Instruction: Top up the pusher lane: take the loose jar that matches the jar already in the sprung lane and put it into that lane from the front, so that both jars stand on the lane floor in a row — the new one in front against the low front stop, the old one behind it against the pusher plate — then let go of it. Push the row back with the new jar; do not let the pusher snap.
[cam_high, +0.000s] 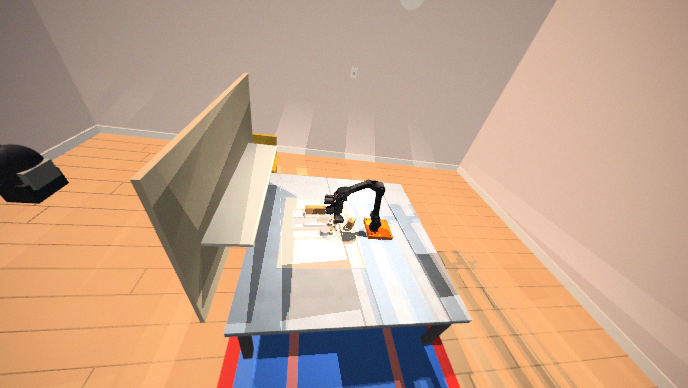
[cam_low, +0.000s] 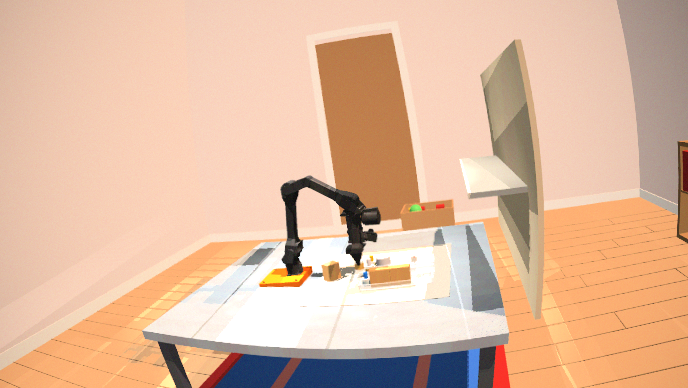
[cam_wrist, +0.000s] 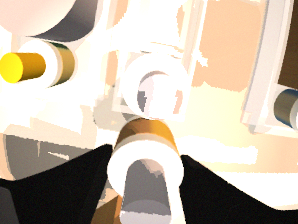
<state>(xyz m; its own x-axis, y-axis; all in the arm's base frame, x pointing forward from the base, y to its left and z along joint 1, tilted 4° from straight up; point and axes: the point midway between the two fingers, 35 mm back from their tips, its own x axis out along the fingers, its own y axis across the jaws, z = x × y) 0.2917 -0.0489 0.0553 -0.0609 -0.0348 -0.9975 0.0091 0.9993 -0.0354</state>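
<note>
Now: gripper tip 120 mm past the small brown box, 20 mm above it and 10 mm to the right of it. From my gripper tip the other things lie so: shelf 550 mm ahead, 310 mm above, 10 mm to the right; then clear lane unit 180 mm ahead, 40 mm below, 30 mm to the right.
</note>
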